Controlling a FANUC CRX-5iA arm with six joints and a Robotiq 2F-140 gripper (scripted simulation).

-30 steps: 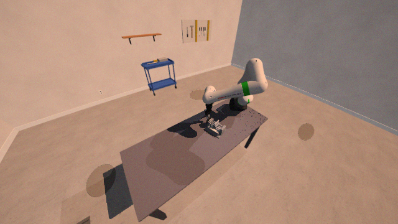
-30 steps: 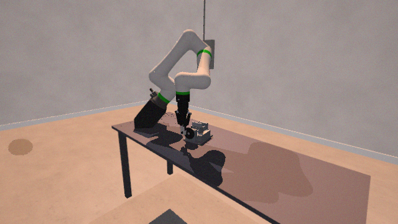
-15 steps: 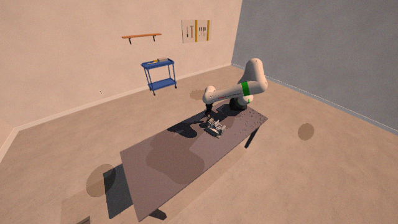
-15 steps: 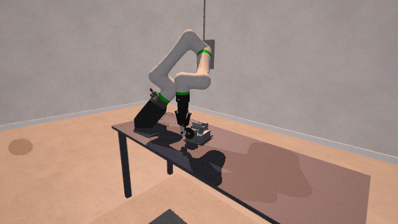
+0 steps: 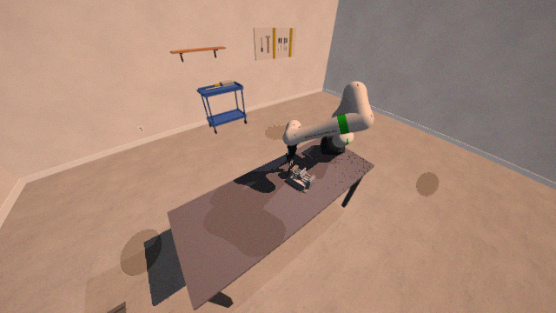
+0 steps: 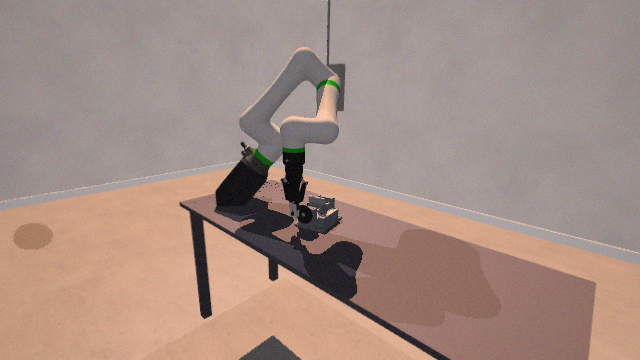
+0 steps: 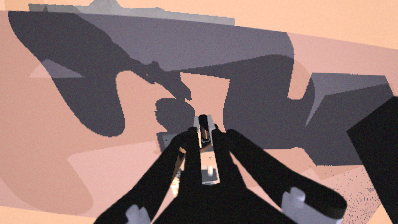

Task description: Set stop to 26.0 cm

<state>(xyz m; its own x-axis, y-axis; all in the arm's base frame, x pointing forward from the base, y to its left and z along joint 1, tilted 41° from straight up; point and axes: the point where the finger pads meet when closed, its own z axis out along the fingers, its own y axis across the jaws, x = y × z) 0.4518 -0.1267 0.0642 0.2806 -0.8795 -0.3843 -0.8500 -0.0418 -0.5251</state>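
The handwheel is 2 cm to the left of my hand and 2 cm below it. From my hand the other things lie so: grey stop fixture 1 cm behind, 15 cm to the left, 1 cm below.
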